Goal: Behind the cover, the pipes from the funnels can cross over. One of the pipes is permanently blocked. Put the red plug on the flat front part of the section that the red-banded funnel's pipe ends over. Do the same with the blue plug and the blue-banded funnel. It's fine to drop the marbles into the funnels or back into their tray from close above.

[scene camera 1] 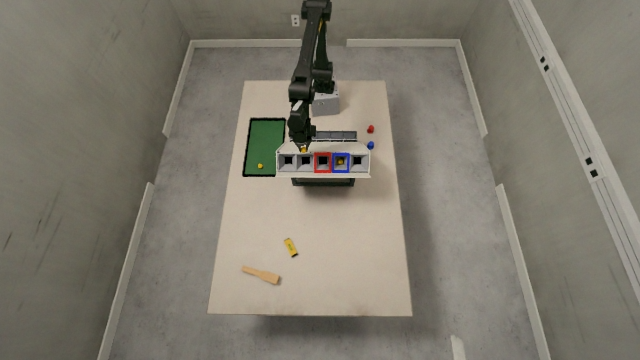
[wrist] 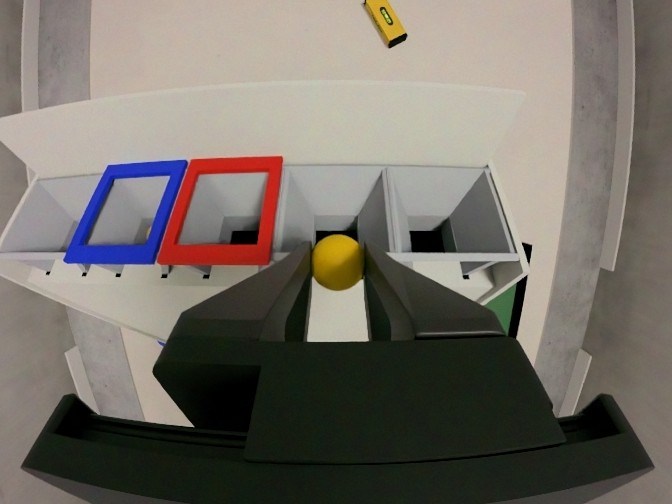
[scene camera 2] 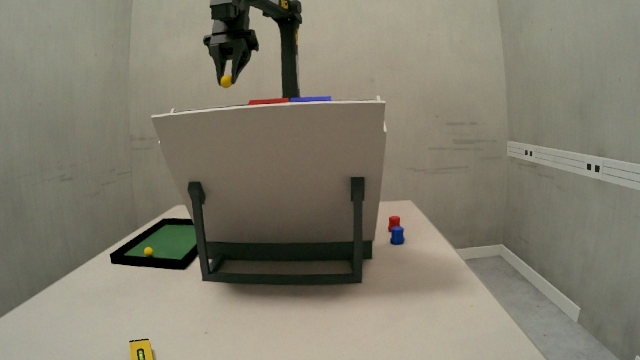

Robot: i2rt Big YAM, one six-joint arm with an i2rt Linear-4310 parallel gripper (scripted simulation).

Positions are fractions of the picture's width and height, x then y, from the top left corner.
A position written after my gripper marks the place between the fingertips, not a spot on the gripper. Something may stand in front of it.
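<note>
There's a green marble tray (scene camera 2: 0.27, 0.67), and you'd find that tray in scene camera 1 (scene camera 1: 0.41, 0.38) and in the wrist view (wrist: 0.76, 0.61) too. I can also see a cover (scene camera 1: 0.49, 0.41), and it's there in the wrist view (wrist: 0.23, 0.61) as well. My gripper (scene camera 2: 0.35, 0.23) shows again in the wrist view (wrist: 0.50, 0.50), and there's a yellow marble (wrist: 0.50, 0.52).
</note>
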